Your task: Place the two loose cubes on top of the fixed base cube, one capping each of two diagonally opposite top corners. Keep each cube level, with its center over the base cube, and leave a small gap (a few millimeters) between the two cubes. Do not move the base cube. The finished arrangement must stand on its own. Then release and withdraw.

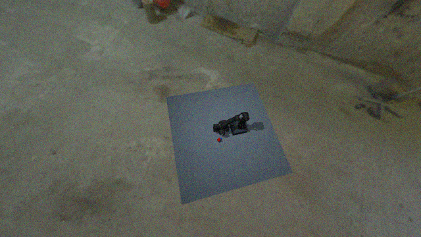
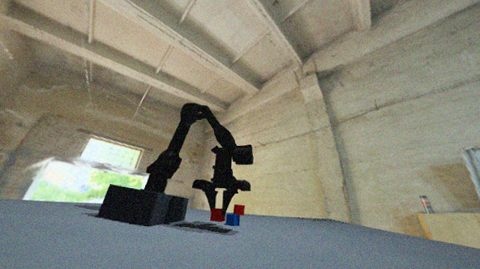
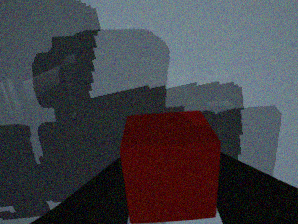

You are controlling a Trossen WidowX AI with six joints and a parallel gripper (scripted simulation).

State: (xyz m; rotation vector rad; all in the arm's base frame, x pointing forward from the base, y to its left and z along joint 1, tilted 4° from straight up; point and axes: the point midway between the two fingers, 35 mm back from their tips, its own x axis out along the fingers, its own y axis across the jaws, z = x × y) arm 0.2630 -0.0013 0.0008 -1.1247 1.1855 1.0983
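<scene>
Right now the blue cube is 20 mm ahead of my gripper tip, 100 mm to the left of it and 20 mm below it.
</scene>
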